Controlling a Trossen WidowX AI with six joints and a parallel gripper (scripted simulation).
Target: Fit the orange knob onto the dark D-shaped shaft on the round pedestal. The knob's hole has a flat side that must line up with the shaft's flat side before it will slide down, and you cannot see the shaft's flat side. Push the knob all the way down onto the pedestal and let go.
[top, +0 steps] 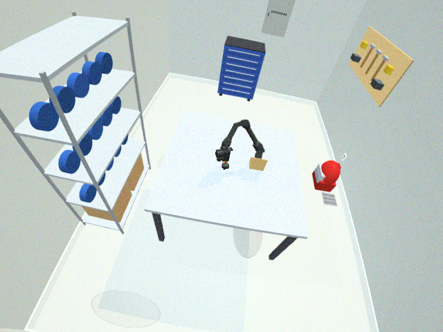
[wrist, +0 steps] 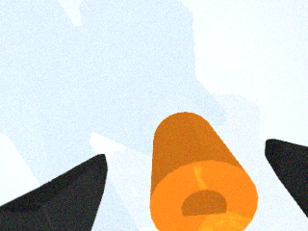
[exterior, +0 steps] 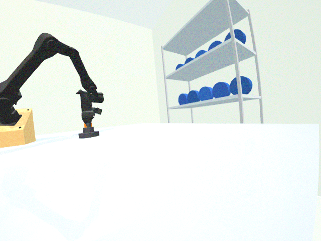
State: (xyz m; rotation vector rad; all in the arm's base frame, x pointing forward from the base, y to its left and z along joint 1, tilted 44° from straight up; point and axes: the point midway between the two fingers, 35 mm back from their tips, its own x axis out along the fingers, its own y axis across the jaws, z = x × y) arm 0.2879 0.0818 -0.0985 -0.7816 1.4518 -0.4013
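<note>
The orange knob lies 1 cm above my gripper tip. The rest, counted from my gripper tip: round pedestal (17 cm to the right, 3 cm ahead, 1 cm above).
</note>
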